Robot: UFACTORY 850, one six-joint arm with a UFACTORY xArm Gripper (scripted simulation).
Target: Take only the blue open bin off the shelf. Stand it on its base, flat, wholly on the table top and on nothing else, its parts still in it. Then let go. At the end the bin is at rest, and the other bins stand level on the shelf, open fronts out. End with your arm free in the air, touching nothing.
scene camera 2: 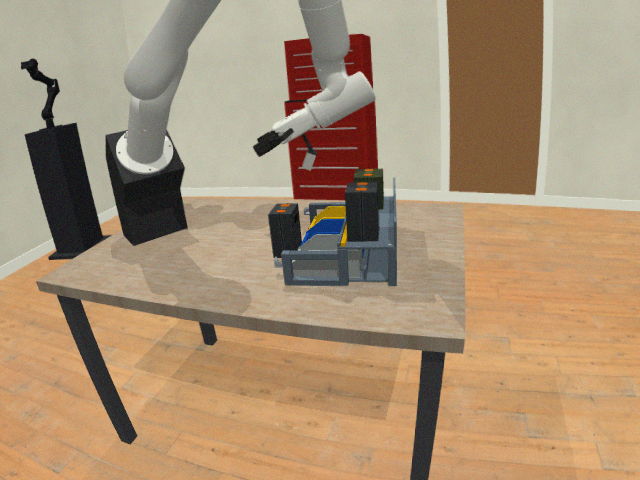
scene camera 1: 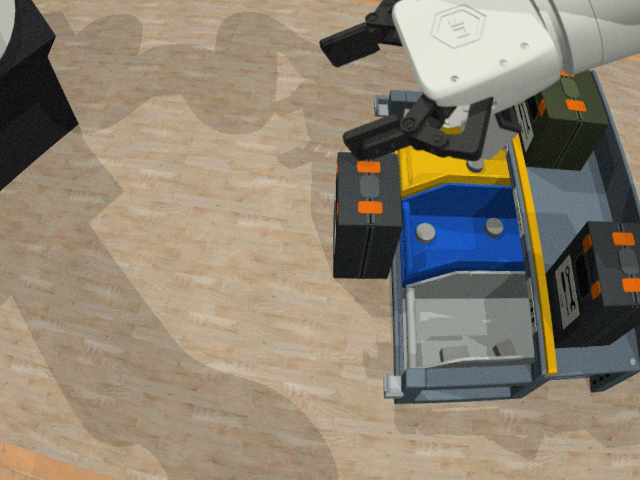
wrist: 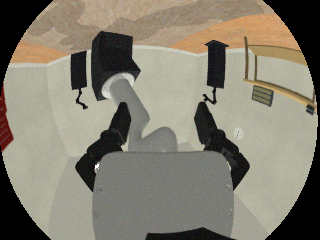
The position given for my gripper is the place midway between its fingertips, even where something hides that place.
Note:
In view: my gripper [scene camera 1: 337, 98], a blue open bin [scene camera 1: 458, 212], a grey bin [scene camera 1: 480, 309] and a yellow bin [scene camera 1: 415, 166].
The grey bin is seen too in scene camera 2 [scene camera 2: 300, 267]. My gripper shows as well in scene camera 2 [scene camera 2: 257, 147] and in the wrist view [wrist: 162, 109]. The wrist view misses the blue open bin: it is out of frame. The wrist view does not show the grey bin: it is out of frame.

